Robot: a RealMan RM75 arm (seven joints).
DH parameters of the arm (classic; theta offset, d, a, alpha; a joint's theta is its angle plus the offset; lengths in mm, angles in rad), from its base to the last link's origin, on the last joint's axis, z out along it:
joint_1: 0 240.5 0 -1.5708
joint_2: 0 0 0 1.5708
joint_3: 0 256 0 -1.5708
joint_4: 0 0 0 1.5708
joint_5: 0 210 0 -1.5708
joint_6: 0 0 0 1.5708
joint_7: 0 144 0 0
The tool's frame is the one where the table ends.
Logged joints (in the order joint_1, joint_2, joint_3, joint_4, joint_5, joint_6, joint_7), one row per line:
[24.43, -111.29, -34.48, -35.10, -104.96, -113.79, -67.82]
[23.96, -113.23, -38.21, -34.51, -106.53, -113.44, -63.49]
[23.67, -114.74, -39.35, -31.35, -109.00, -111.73, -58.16]
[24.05, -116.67, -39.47, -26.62, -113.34, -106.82, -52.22]
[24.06, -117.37, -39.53, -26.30, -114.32, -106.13, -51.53]
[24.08, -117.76, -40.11, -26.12, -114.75, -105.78, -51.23]
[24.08, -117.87, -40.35, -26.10, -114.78, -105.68, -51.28]
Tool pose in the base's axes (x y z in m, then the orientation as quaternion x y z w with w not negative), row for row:
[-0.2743, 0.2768, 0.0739, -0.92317, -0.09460, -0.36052, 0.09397]
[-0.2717, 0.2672, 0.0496, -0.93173, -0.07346, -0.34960, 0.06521]
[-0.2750, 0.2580, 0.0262, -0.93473, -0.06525, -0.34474, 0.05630]
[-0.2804, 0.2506, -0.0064, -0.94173, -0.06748, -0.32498, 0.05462]
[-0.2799, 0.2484, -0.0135, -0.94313, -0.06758, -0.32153, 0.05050]
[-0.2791, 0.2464, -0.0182, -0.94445, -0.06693, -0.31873, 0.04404]
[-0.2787, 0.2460, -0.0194, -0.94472, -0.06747, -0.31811, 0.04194]
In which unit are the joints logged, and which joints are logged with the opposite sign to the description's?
The joints are logged in degrees. Opposite sign: joint_1, joint_3, joint_4, joint_5, joint_6.
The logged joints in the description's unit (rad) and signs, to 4 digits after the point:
[-0.4264, -1.9424, 0.6018, 0.6126, 1.8319, 1.9860, -1.1837]
[-0.4182, -1.9762, 0.6669, 0.6023, 1.8593, 1.9799, -1.1081]
[-0.4131, -2.0026, 0.6868, 0.5472, 1.9024, 1.9501, -1.0151]
[-0.4198, -2.0363, 0.6889, 0.4646, 1.9782, 1.8644, -0.9114]
[-0.4199, -2.0485, 0.6899, 0.4590, 1.9953, 1.8523, -0.8994]
[-0.4203, -2.0553, 0.7001, 0.4559, 2.0028, 1.8462, -0.8941]
[-0.4203, -2.0572, 0.7042, 0.4555, 2.0033, 1.8445, -0.8950]

